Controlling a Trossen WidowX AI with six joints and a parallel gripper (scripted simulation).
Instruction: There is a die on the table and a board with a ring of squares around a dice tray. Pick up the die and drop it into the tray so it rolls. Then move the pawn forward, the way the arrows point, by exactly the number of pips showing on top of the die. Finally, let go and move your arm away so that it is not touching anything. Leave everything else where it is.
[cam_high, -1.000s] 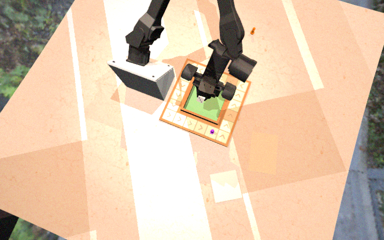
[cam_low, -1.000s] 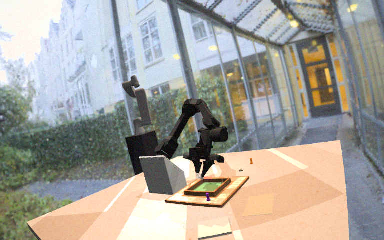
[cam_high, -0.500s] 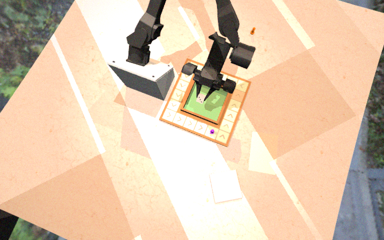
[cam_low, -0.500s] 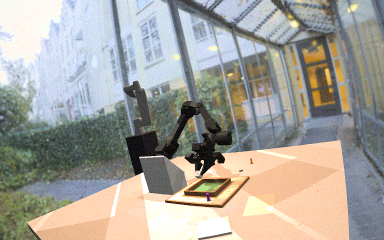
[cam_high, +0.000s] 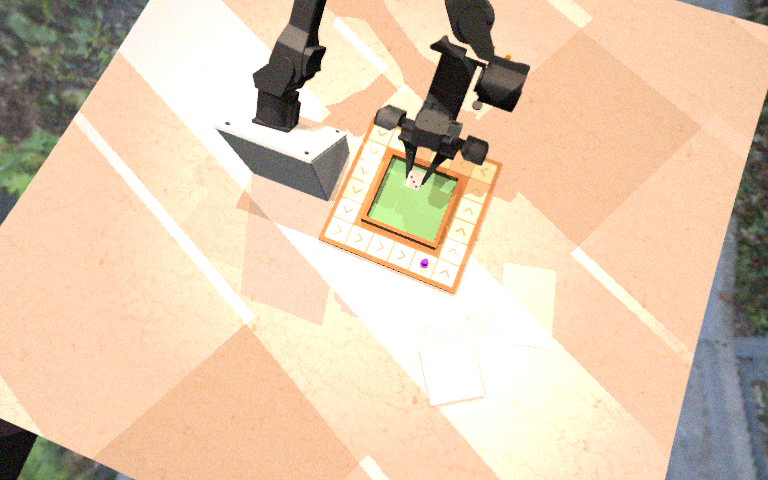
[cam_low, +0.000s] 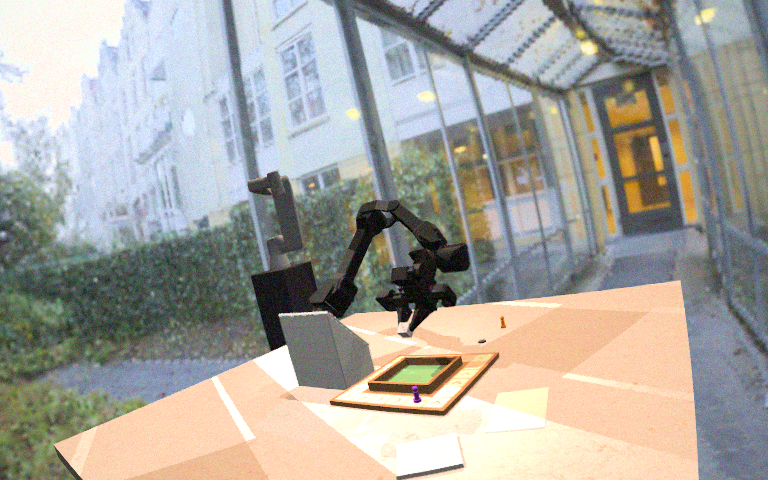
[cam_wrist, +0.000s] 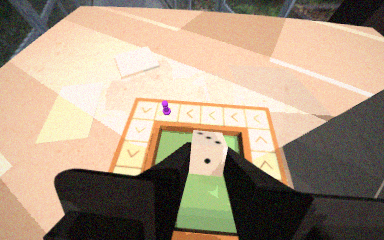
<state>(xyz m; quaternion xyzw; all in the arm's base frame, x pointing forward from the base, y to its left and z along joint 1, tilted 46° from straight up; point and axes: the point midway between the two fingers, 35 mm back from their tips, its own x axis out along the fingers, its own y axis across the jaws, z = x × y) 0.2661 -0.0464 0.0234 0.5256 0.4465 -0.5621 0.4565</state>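
Right now my gripper tip is right at the white die. From my gripper tip the other things lie so: purple pawn: 60 mm ahead, 120 mm to the right, 100 mm below; then dark disc: 80 mm ahead, 250 mm to the left, 130 mm below; then green tray: 120 mm below.
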